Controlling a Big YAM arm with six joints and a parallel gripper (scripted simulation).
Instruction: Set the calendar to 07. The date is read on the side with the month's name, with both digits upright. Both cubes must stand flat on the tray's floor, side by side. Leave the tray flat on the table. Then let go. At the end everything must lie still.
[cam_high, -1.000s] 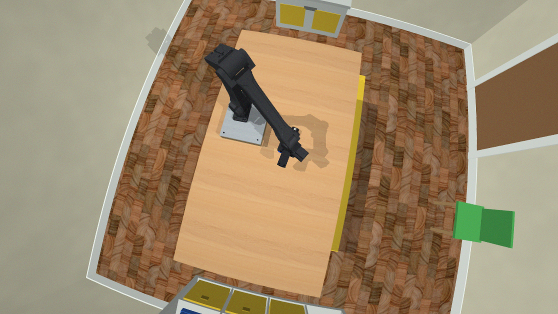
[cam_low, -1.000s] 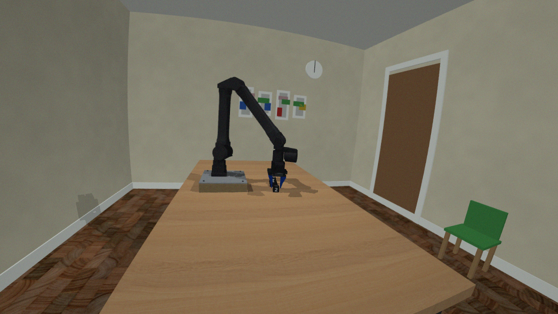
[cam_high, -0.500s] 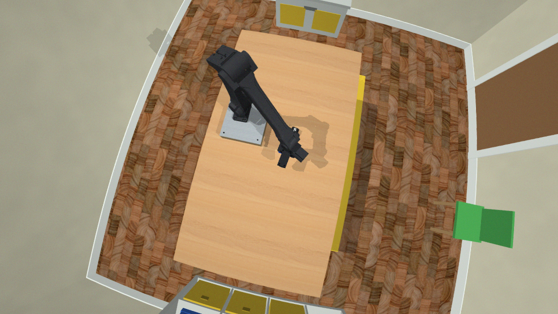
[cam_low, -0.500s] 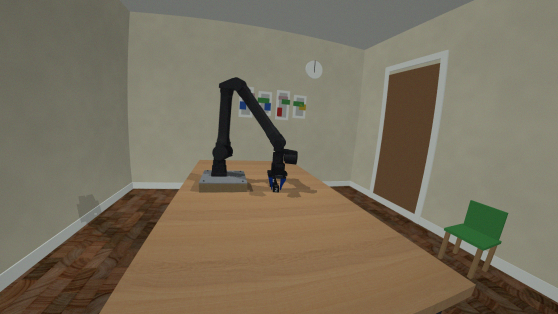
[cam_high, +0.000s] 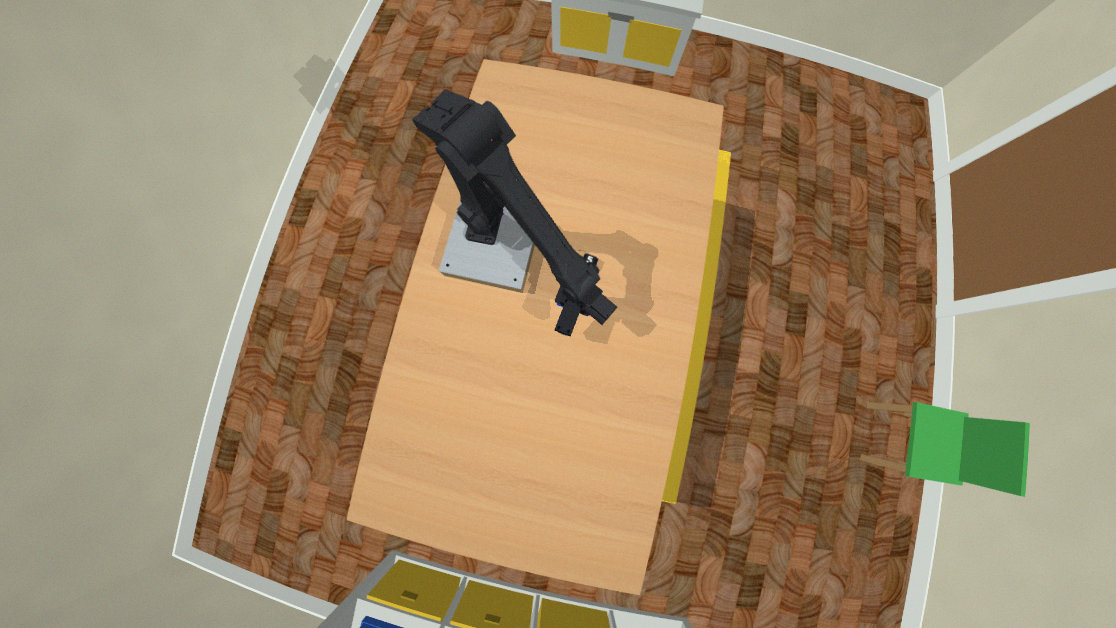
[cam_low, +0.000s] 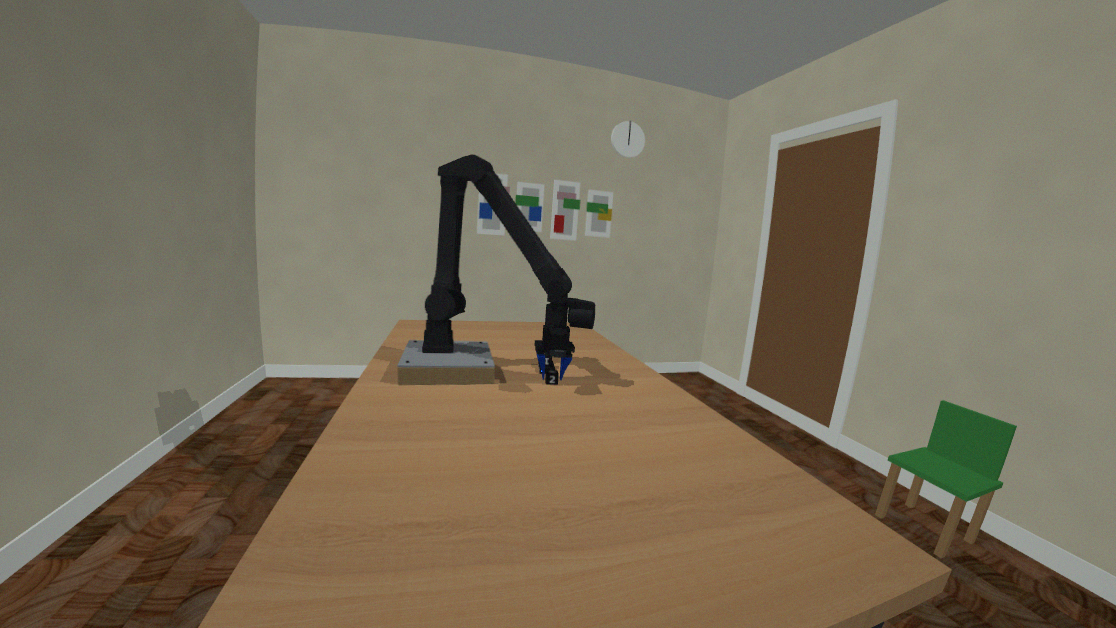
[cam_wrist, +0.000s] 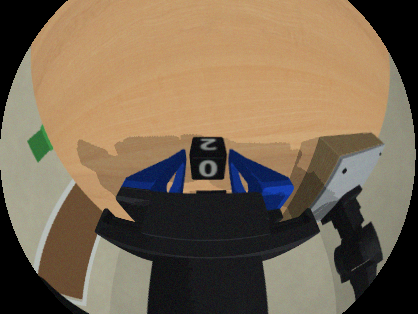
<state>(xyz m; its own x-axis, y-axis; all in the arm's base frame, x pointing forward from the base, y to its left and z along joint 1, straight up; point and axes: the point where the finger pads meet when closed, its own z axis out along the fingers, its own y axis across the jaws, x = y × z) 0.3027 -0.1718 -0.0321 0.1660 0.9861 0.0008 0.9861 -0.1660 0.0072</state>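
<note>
My gripper is now right at the black cube. Also, from my hand: black tray (10 mm ahead, 110 mm to the left, 10 mm below).
</note>
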